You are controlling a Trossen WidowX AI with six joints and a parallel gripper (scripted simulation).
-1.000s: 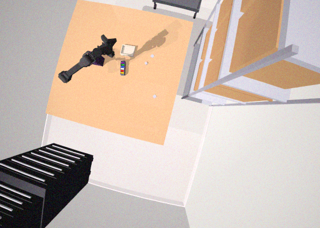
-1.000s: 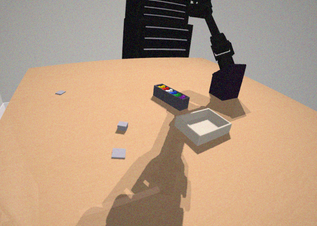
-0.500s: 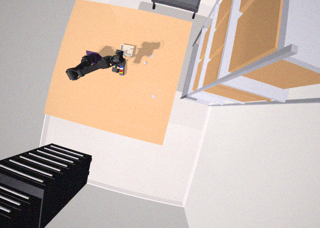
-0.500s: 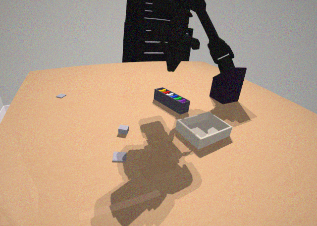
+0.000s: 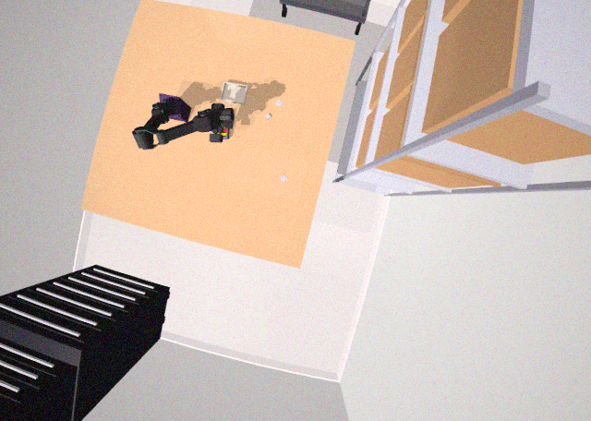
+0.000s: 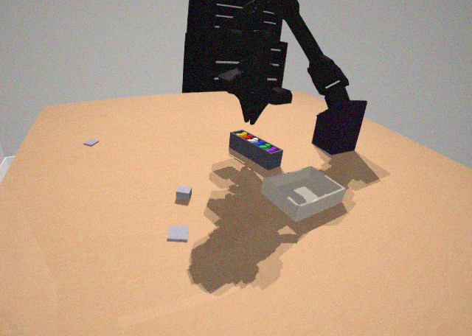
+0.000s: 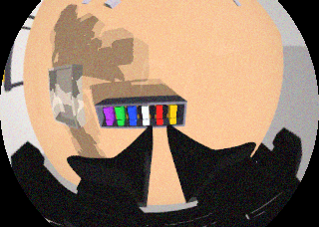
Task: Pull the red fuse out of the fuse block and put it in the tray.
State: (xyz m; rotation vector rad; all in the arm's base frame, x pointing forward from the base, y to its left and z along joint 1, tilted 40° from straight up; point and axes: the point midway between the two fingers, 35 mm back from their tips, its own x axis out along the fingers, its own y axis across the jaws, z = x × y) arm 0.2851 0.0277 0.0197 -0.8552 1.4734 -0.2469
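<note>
Right now my gripper tip is 50 mm above the red fuse. From my gripper tip the other things lie so: tray (40 mm behind, 210 mm to the left, 70 mm below).
</note>
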